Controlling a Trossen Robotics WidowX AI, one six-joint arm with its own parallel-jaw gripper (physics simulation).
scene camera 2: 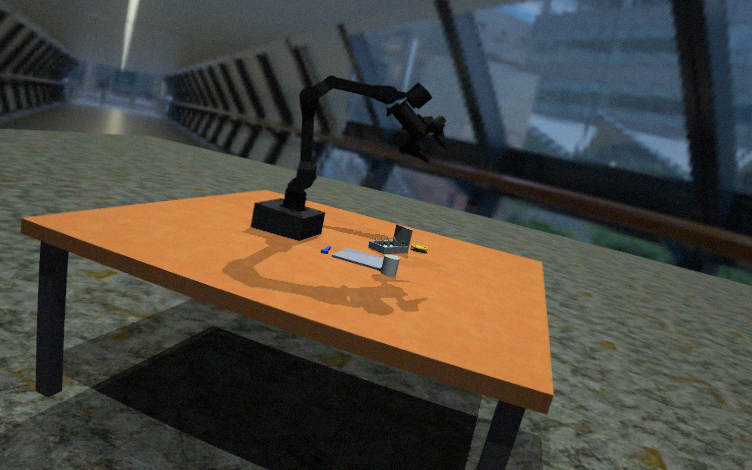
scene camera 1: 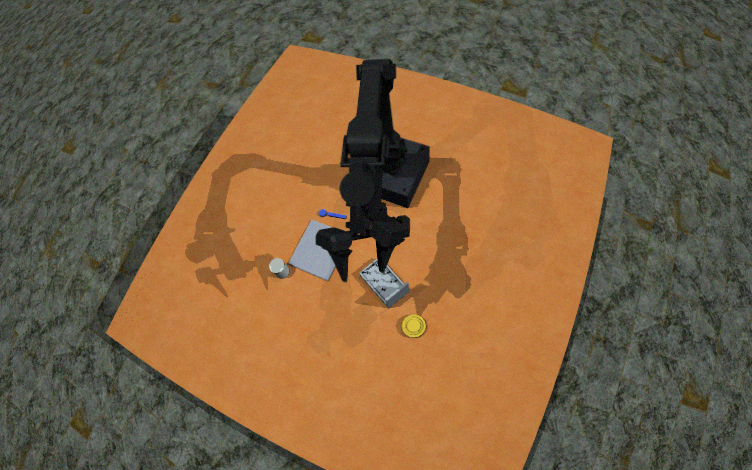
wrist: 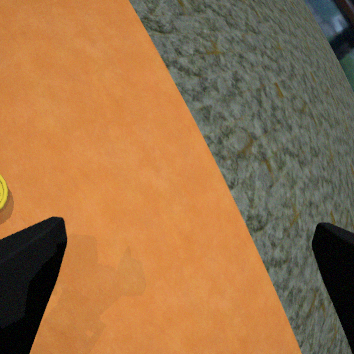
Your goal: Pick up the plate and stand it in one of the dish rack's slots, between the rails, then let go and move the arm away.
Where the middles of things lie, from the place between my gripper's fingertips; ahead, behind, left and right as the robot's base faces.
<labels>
The grey dish rack [scene camera 1: 388, 287] is 300 mm below my hand, 90 mm behind it and 40 mm to the right of it. Also, from my hand: grey mat [scene camera 1: 309, 257] (340 mm below, 250 mm to the right, 70 mm behind).
</labels>
